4 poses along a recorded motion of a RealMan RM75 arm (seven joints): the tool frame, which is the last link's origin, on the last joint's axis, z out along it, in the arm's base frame.
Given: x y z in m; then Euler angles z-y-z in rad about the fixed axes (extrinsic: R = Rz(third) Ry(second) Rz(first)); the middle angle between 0 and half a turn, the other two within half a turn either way.
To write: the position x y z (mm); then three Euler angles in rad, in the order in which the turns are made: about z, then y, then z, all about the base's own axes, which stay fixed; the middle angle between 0 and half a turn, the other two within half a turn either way. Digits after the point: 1 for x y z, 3 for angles.
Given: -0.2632, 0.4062, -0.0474, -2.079, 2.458, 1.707
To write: -263.2, 406.2, -47.4, -2.079, 2.458, 1.707
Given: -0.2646, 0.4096, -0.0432, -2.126, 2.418, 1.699
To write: -264.6, 409.6, -43.2, -2.126, 2.418, 1.699
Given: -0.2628, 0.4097, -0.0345, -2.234, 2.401, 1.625
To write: -262.8, 409.7, -34.5, -2.234, 2.401, 1.625
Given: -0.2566, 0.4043, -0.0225, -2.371, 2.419, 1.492
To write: -256.6, 404.3, -22.5, -2.371, 2.419, 1.492
